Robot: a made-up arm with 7 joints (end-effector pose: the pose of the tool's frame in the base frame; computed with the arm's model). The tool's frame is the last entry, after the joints. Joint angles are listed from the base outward.
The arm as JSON. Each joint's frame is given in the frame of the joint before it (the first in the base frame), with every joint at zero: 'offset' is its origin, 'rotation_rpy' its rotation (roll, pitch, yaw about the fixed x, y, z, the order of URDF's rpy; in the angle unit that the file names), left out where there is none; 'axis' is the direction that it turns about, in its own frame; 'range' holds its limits. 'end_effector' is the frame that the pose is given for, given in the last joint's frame.
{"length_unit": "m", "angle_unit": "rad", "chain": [
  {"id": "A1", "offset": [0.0, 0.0, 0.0], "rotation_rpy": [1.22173, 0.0, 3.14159], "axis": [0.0, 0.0, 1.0], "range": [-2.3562, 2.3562]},
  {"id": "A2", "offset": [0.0, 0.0, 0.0], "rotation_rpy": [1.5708, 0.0, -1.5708], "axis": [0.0, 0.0, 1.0], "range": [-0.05, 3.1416]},
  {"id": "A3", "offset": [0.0, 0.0, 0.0], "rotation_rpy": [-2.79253, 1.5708, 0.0], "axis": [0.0, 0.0, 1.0], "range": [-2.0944, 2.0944]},
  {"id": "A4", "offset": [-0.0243, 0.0, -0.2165], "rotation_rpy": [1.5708, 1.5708, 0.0], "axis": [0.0, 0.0, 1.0], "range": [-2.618, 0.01]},
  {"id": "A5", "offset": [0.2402, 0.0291, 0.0], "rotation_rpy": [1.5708, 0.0, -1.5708], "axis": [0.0, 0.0, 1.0], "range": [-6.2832, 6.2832]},
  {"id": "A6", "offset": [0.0, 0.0, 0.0], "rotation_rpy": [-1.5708, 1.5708, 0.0], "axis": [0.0, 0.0, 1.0], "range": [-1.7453, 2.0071]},
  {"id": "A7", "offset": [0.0, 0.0, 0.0], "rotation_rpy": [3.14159, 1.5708, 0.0], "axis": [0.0, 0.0, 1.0], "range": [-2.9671, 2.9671]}
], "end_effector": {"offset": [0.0, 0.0, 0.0], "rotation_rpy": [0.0, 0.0, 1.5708]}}
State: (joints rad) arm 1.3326 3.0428 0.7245 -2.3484 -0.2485 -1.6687 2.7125
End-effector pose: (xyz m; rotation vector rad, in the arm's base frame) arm 0.1585 -0.0495 -0.1541 -0.6921 1.8344 -0.8623
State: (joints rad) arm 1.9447 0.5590 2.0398 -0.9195 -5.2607 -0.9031 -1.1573
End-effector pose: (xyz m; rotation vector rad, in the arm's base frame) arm -0.2839 0.1666 0.2813 -3.0215 -0.5295 0.5831
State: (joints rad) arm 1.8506 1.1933 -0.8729 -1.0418 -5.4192 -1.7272 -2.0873
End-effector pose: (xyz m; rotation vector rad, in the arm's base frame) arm -0.3896 0.1624 0.0239 0.5362 -0.2121 -2.0813
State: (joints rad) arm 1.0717 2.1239 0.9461 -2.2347 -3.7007 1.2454 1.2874
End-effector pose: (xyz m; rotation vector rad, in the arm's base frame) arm 0.2424 0.0559 -0.0031 -0.3016 0.6702 0.7778
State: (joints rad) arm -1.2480 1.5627 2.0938 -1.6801 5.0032 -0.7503 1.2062
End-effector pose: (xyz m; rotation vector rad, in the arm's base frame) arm -0.1744 0.2968 0.0209 -1.4749 1.6157 -0.7232
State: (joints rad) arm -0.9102 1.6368 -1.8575 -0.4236 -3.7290 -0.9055 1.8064
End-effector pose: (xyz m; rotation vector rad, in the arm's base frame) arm 0.1521 0.4317 -0.0055 -0.9247 -2.6042 1.2504
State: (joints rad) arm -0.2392 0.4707 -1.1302 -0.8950 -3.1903 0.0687 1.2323
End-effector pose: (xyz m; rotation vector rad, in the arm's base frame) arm 0.1768 0.0100 -0.3972 -0.8454 0.6280 2.7827
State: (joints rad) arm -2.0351 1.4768 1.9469 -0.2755 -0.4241 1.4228 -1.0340
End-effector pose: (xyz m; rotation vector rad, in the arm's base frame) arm 0.1385 0.3948 0.1905 -0.3972 -1.8777 0.0338
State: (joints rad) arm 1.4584 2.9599 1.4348 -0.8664 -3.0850 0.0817 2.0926
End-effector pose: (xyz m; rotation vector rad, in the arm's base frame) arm 0.4346 0.0282 0.0351 -1.8784 0.4986 2.2173
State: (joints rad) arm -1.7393 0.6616 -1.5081 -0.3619 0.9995 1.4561 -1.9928
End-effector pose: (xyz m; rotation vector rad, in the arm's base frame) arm 0.4475 0.0293 0.0972 0.8653 0.6623 -1.9122
